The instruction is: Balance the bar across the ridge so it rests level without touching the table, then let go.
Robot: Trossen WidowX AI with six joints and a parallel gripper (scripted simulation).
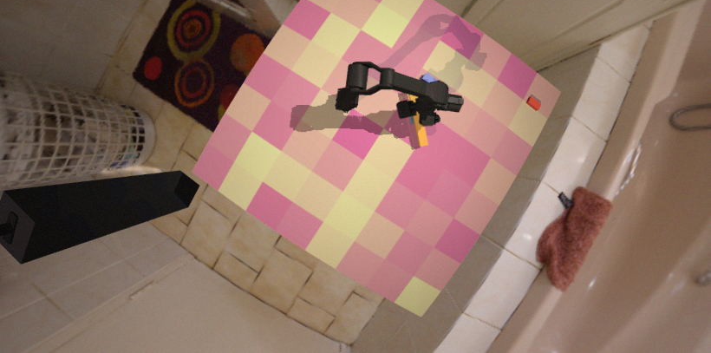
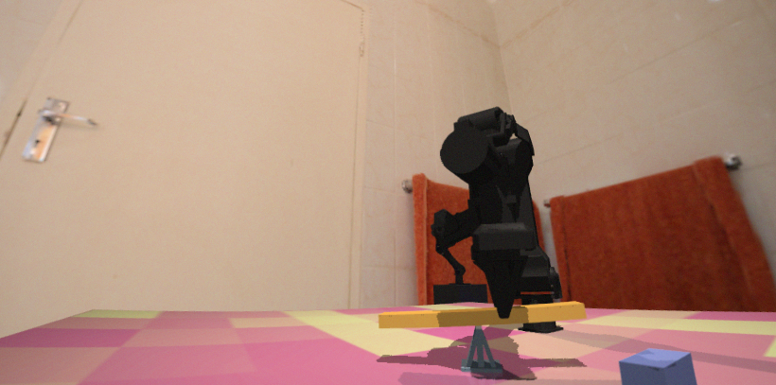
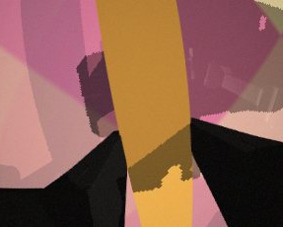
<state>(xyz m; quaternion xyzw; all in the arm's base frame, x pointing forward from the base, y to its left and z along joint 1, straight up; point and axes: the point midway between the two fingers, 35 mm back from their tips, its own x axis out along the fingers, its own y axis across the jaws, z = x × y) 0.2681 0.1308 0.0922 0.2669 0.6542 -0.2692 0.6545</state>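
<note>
The bar lies 20 mm to the right of my gripper tip and 20 mm ahead of it. The rest, counted from my gripper tip: blue cube 150 mm to the left, 40 mm below, 10 mm behind; red block 470 mm ahead, 370 mm to the left, 50 mm below.
</note>
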